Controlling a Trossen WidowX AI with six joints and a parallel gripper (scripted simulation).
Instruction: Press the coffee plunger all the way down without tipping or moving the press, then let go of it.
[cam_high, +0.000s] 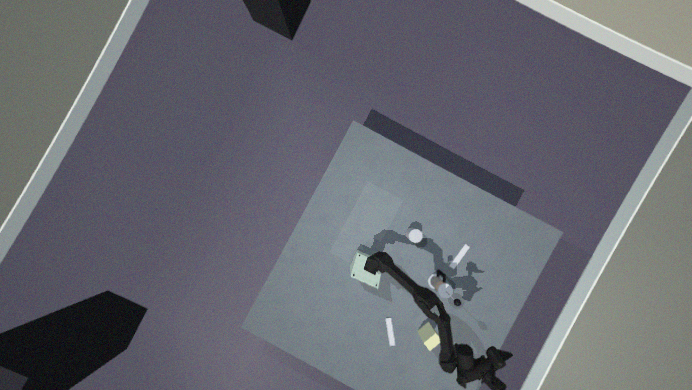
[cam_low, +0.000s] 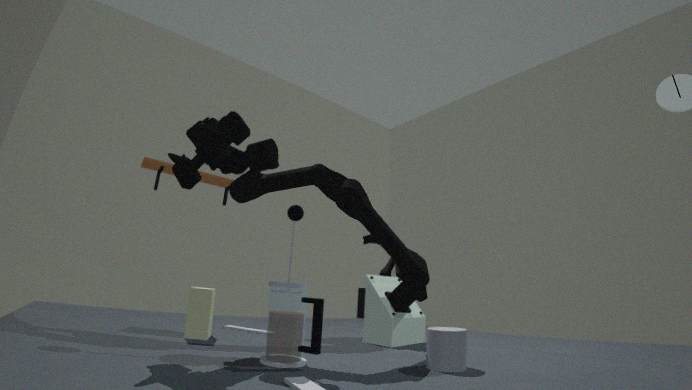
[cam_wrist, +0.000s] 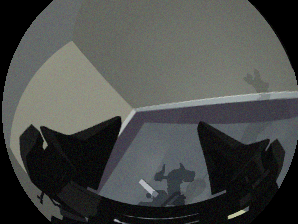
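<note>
Right now my gripper tip is 240 mm above the coffee press, 210 mm past it and 100 mm to the right of it.
</note>
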